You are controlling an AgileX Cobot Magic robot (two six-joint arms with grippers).
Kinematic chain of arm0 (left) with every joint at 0, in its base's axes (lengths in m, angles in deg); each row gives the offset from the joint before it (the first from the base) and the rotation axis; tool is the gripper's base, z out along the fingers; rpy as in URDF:
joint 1: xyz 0 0 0.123 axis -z
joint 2: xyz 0 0 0 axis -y
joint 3: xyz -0.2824 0 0.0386 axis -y
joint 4: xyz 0.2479 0 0.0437 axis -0.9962 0 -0.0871
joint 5: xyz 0 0 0 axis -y
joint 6: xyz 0.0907 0 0.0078 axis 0.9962 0 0.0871
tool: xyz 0 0 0 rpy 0 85 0
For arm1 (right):
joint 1: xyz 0 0 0.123 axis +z
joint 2: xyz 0 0 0 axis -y
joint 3: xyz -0.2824 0 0.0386 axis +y
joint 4: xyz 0.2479 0 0.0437 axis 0.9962 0 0.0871
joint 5: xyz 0 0 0 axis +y
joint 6: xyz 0.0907 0 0.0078 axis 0.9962 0 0.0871
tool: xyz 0 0 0 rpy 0 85 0
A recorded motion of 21 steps. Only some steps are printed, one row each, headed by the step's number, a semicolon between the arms.
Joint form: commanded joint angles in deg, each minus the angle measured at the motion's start. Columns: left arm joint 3, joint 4, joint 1, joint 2, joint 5, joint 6; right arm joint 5, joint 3, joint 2, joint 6, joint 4, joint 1.
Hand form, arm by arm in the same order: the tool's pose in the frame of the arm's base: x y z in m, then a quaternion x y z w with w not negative. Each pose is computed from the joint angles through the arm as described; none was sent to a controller.
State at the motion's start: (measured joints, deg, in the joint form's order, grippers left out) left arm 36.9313 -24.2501 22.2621 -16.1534 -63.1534 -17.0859; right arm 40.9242 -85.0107 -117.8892 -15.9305 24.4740 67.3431
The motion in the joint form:
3: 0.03 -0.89 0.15 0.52 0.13 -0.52; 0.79 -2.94 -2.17 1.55 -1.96 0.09
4: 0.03 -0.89 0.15 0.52 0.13 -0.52; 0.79 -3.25 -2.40 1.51 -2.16 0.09
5: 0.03 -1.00 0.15 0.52 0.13 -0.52; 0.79 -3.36 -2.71 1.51 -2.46 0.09
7: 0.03 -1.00 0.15 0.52 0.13 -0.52; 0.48 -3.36 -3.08 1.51 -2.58 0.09
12: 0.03 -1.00 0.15 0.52 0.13 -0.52; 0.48 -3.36 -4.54 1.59 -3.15 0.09
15: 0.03 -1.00 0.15 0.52 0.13 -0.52; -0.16 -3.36 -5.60 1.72 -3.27 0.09
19: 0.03 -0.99 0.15 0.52 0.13 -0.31; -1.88 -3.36 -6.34 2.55 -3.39 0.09
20: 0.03 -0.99 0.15 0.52 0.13 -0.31; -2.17 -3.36 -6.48 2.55 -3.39 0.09
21: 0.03 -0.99 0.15 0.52 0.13 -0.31; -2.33 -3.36 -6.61 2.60 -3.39 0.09
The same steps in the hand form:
3: 0.0344 0.0231 0.3195 0.03782 0.87150 0.05469 0.48586; 0.1485 0.4179 0.1725 -0.54107 0.80678 0.21869 0.09227
4: 0.0344 0.0231 0.3195 0.03782 0.87150 0.05469 0.48586; 0.1491 0.4189 0.1721 -0.54236 0.80600 0.21785 0.09357
5: 0.0344 0.0233 0.3196 0.03781 0.87132 0.05560 0.48609; 0.1496 0.4193 0.1701 -0.54388 0.80575 0.21513 0.09314
7: 0.0344 0.0233 0.3196 0.03781 0.87132 0.05560 0.48609; 0.1501 0.4198 0.1674 -0.54387 0.80614 0.21358 0.09339
12: 0.0344 0.0233 0.3196 0.03781 0.87132 0.05560 0.48609; 0.1510 0.4204 0.1558 -0.54624 0.80811 0.20346 0.08475
15: 0.0344 0.0233 0.3196 0.03781 0.87132 0.05560 0.48609; 0.1519 0.4216 0.1478 -0.54473 0.81029 0.19972 0.08250
19: 0.0344 0.0233 0.3196 0.03941 0.87126 0.05641 0.48597; 0.1538 0.4238 0.1427 -0.53626 0.81479 0.20112 0.08998
20: 0.0344 0.0233 0.3196 0.03941 0.87126 0.05641 0.48597; 0.1541 0.4242 0.1418 -0.53572 0.81495 0.20129 0.09131
21: 0.0344 0.0233 0.3196 0.03941 0.87126 0.05641 0.48597; 0.1542 0.4245 0.1408 -0.53507 0.81538 0.20118 0.09159

